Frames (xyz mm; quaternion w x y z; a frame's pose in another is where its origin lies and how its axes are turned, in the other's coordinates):
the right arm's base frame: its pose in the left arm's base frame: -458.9 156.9 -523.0 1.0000 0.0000 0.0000 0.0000
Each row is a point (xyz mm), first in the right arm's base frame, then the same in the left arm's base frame.
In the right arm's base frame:
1: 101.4 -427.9 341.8
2: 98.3 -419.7 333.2
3: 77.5 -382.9 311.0
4: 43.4 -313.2 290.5
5: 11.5 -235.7 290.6
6: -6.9 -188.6 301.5
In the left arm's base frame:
1: -357.5 -271.0 -181.2
2: -360.6 -262.8 -189.8
3: -381.4 -226.0 -212.0
4: -415.5 -156.3 -232.5
5: -447.4 -78.8 -232.4
6: -465.8 -31.7 -221.5

